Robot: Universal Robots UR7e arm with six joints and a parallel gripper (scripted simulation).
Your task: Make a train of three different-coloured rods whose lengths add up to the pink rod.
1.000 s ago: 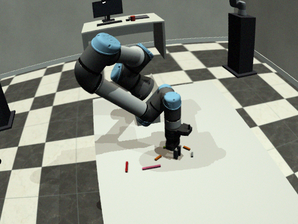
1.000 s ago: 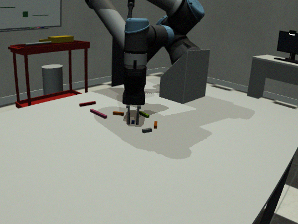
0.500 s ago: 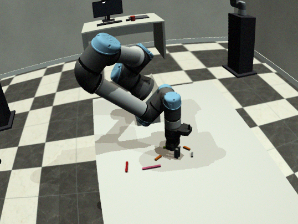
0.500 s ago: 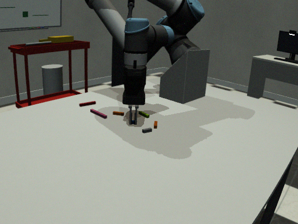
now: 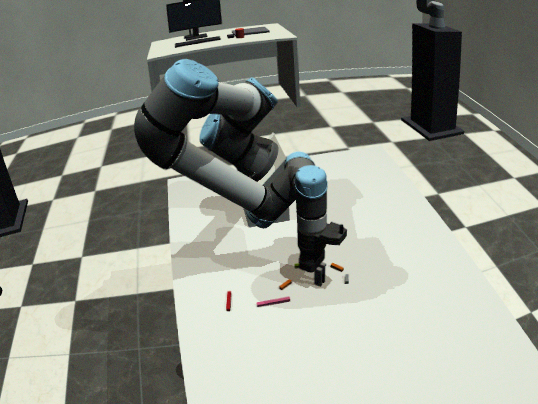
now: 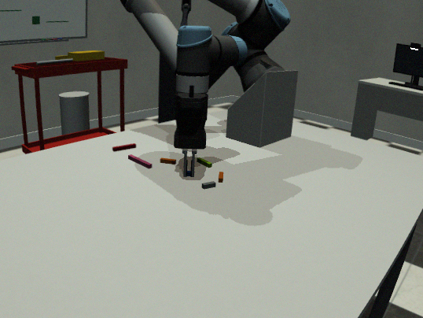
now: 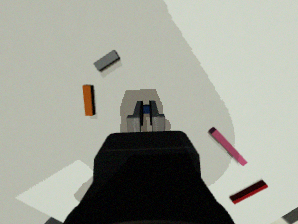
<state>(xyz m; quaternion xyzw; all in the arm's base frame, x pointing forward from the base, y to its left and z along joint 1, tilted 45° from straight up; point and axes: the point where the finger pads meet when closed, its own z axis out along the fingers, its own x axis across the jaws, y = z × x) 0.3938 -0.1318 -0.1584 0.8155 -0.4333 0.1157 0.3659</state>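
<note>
Now: hand 20 mm short of the grey rod, 70 mm to the right of it and 10 mm above it. From my hand the other things lie so: pink rod 20 mm ahead, 140 mm to the right, 10 mm below; then lime rod 80 mm behind, 20 mm to the right, 10 mm below; then blue rod 10 mm below.
</note>
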